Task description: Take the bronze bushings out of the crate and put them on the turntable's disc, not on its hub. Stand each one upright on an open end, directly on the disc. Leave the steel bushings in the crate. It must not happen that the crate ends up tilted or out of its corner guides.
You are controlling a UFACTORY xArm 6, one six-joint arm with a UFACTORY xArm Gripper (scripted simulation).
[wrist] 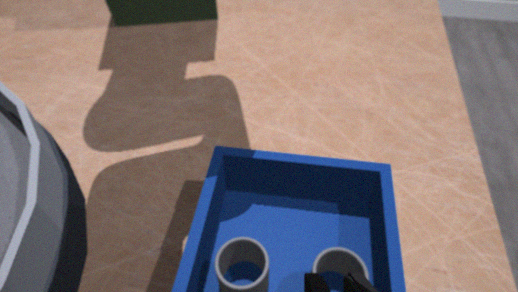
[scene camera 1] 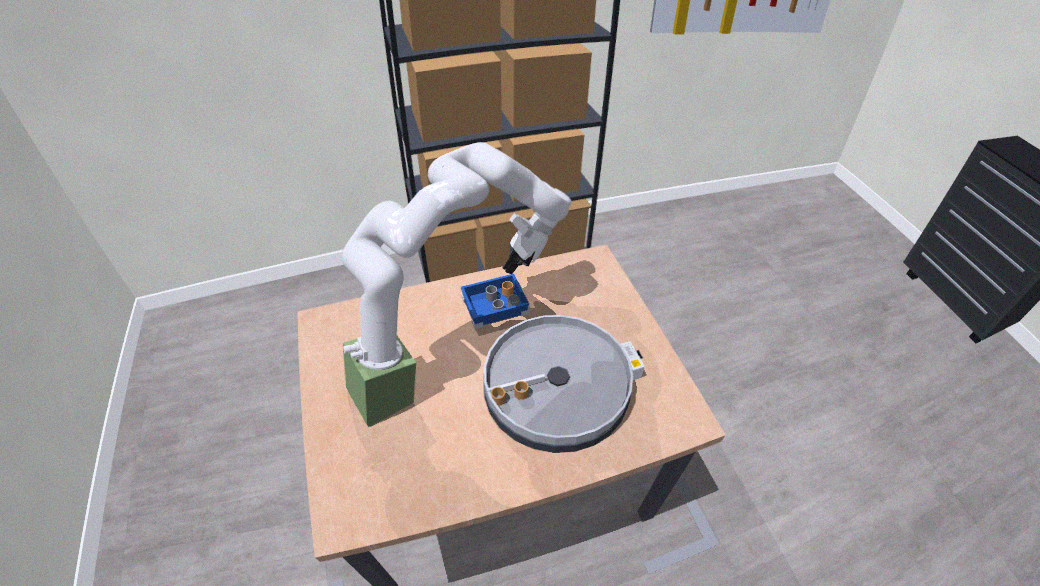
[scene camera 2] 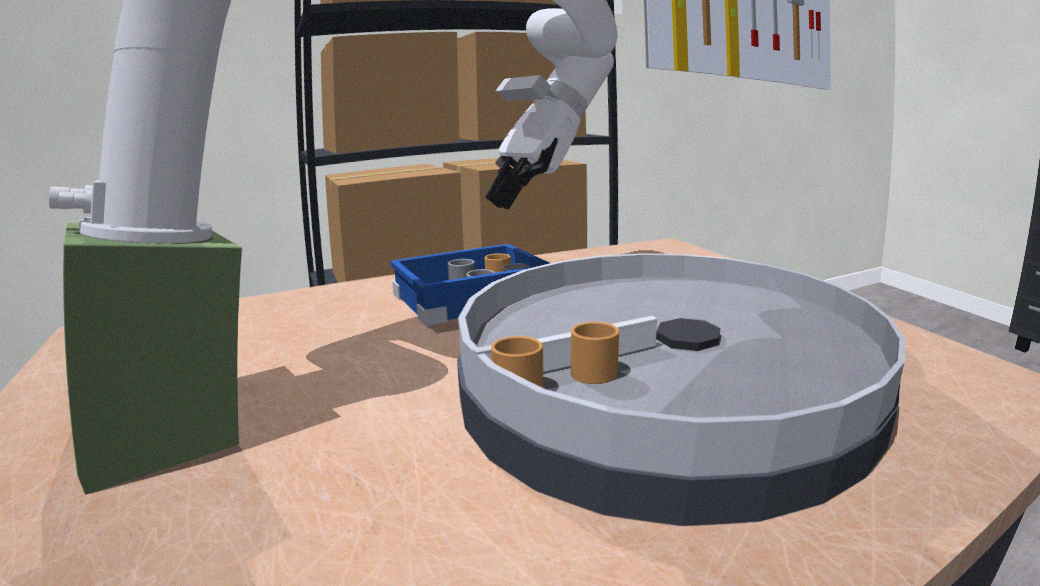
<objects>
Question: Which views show the blue crate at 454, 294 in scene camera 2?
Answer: The wrist view, scene camera 1 and scene camera 2: all of them.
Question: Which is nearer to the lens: the bronze bushing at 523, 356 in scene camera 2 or the blue crate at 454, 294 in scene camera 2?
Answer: The bronze bushing.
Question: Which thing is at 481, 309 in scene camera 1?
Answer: A blue crate.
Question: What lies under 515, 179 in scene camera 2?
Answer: The gripper.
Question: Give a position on a bronze bushing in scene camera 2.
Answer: At 594, 360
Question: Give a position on a blue crate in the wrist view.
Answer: At 296, 206
</objects>
